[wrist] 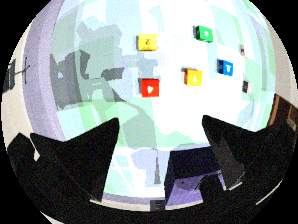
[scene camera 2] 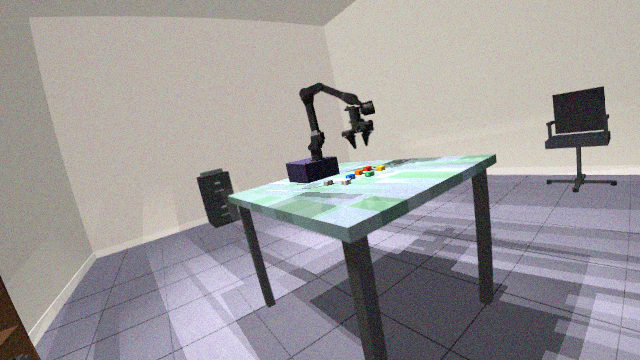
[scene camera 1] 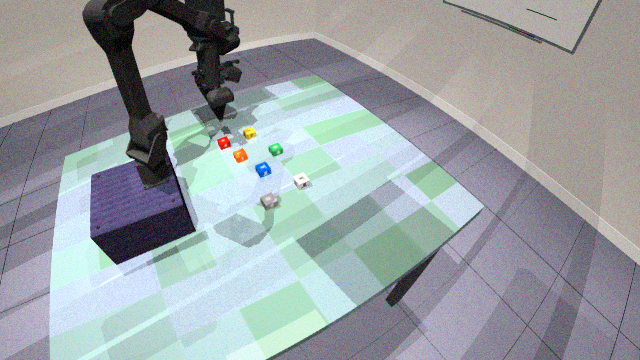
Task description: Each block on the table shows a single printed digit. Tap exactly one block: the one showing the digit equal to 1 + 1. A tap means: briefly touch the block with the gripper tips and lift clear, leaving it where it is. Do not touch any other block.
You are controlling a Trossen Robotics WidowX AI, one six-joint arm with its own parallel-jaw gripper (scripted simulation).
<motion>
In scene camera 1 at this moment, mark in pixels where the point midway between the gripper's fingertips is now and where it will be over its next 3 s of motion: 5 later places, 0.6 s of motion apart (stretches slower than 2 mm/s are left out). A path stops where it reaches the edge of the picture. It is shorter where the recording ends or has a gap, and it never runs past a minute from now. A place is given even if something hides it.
The gripper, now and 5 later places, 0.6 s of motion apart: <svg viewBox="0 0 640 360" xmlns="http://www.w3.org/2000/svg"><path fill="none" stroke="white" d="M216 113L215 112L248 100L250 106L251 122L252 124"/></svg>
</motion>
